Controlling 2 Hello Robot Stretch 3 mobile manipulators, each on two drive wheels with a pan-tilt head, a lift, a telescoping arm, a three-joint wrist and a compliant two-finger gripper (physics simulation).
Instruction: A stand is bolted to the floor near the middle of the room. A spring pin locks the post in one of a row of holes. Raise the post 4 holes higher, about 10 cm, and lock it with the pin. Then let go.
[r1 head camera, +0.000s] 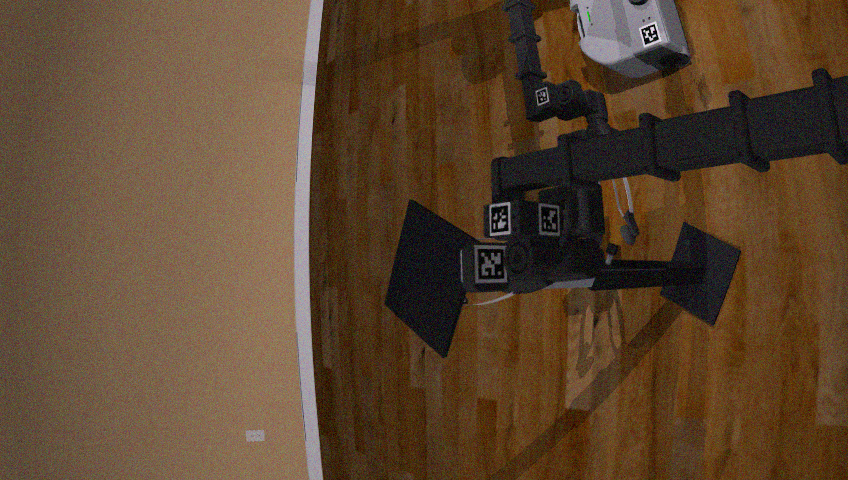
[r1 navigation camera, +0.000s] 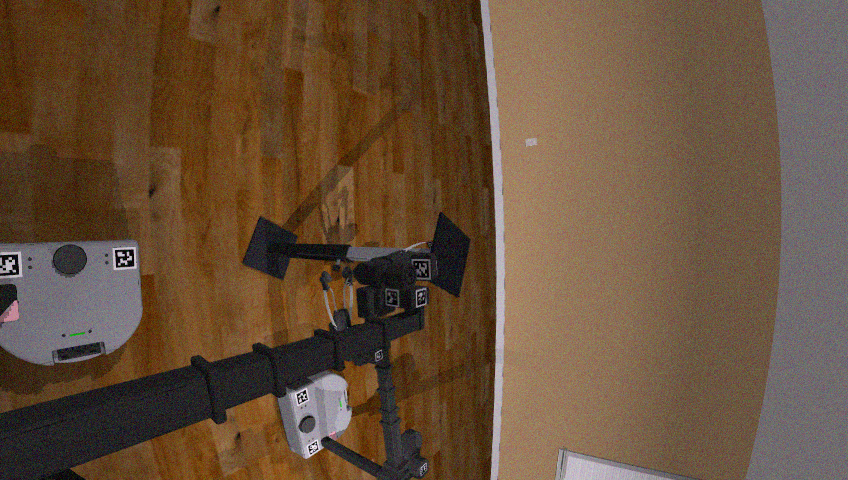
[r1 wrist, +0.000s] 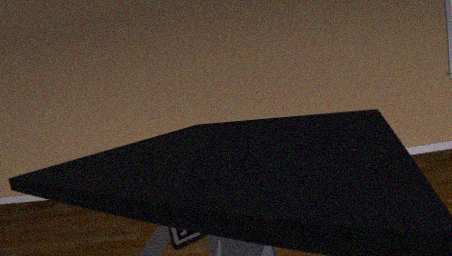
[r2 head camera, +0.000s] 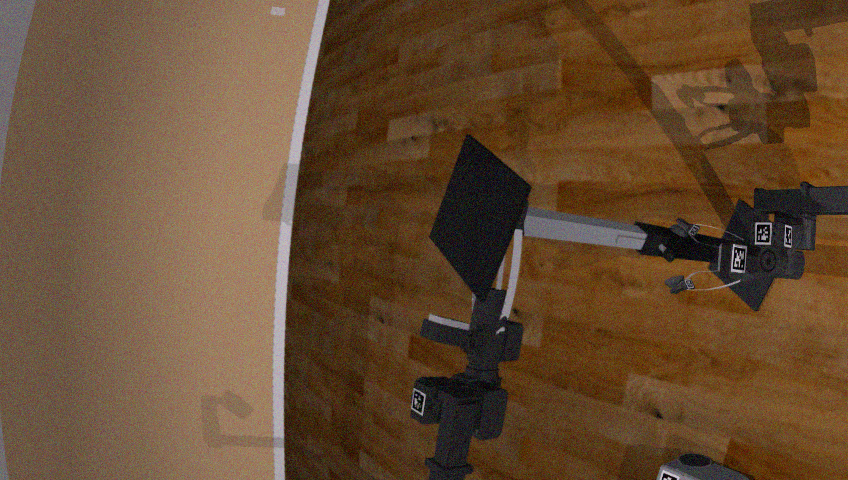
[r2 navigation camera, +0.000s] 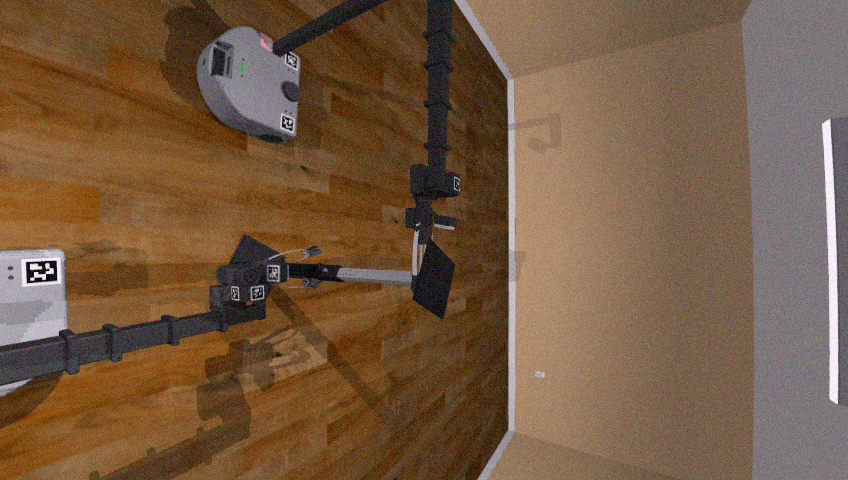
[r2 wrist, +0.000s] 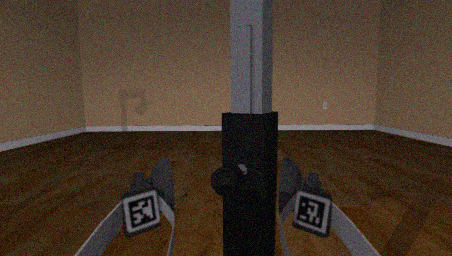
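Note:
The grey post (r2 wrist: 250, 60) (r2 head camera: 571, 228) (r2 navigation camera: 374, 276) stands upright in a black sleeve (r2 wrist: 250, 220) (r1 head camera: 636, 273) (r1 navigation camera: 315, 251), with a dark square plate (r1 head camera: 416, 285) (r1 wrist: 250, 175) (r2 head camera: 476, 208) on top. The black pin knob (r2 wrist: 225, 181) (r1 head camera: 612, 249) sticks out of the sleeve near its top, with a bit of pale shaft showing. My r1 gripper (r2 head camera: 515, 233) (r2 navigation camera: 415, 274) is shut on the post just under the plate; its fingertips are partly hidden. My r2 gripper (r2 wrist: 226, 182) (r2 head camera: 678, 255) (r2 navigation camera: 310, 267) is open, its fingertips apart from the sleeve and knob, at about knob height.
The stand's dark base plate (r1 head camera: 720, 267) (r1 navigation camera: 261, 249) is on the floor. The r1 base (r2 navigation camera: 249, 83) and r2 base (r1 head camera: 630, 35) stand on different sides of the stand. The r1 arm (r1 head camera: 702, 136) reaches in above the r2 arm (r1 head camera: 523, 41). A wall (r1 head camera: 148, 237) rises beyond the floor.

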